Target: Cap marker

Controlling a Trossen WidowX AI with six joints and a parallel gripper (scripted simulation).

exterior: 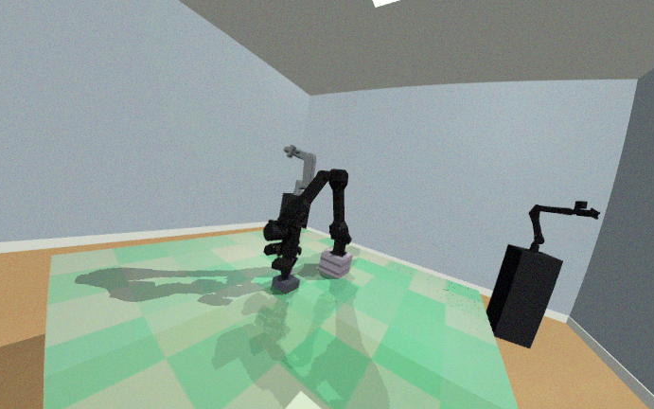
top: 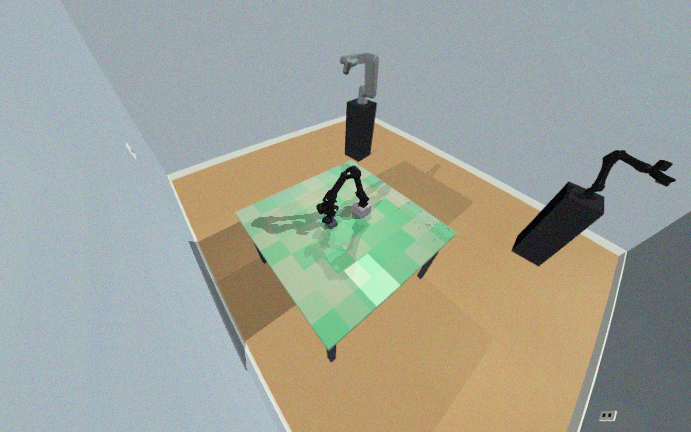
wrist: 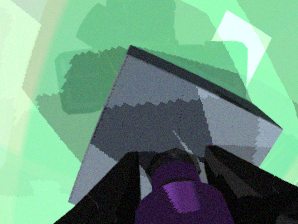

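The purple cap is 50 mm above my gripper tip and 10 mm to the left of it.
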